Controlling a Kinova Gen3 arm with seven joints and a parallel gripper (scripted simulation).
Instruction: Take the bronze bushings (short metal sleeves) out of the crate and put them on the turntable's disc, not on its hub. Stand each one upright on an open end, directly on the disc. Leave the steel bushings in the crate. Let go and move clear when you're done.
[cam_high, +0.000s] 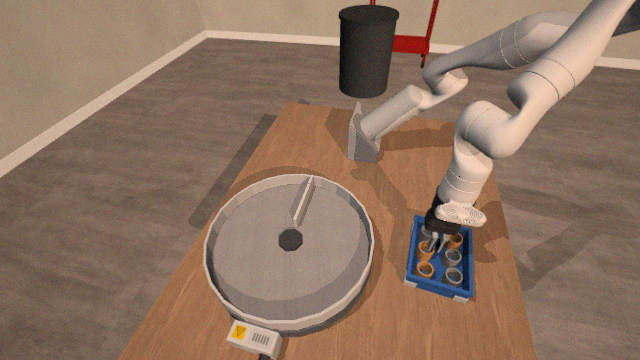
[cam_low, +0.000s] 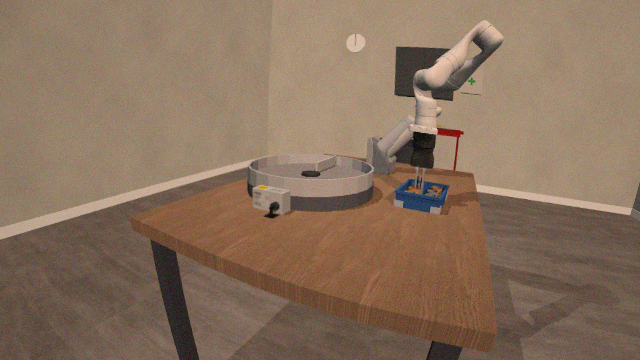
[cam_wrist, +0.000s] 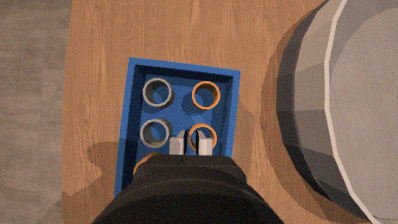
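My gripper is now 20 mm to the right of the blue crate and 40 mm above it. Also, from my hand: grey turntable disc 80 mm ahead, 360 mm to the right, 10 mm below.
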